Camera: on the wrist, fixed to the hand. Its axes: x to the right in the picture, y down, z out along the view.
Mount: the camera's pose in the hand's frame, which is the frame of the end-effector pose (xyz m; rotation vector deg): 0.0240 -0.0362 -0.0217 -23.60 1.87 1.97
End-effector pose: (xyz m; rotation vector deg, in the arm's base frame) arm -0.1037 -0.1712 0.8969 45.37 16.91 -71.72
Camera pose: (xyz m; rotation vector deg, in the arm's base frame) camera -0.1249 -0.1776 0.8537 26.39 31.15 -62.86
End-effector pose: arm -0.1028 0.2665 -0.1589 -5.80 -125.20 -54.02
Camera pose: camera -0.1194 0.2210 -0.1548 -18.04 -110.28 -77.48
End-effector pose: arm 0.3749 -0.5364 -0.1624 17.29 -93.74 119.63
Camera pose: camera 0.3741 -0.5037 -0.1265 5.82 -115.04 98.08
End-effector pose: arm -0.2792 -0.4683 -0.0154 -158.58 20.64 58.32
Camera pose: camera -0.2380 -0.4429 -0.0120 156.10 -11.03 -57.99
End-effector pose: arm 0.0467 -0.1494 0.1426 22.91 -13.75 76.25
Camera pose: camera 0.0861 -0.1257 0.1271 1.53 -27.77 73.45
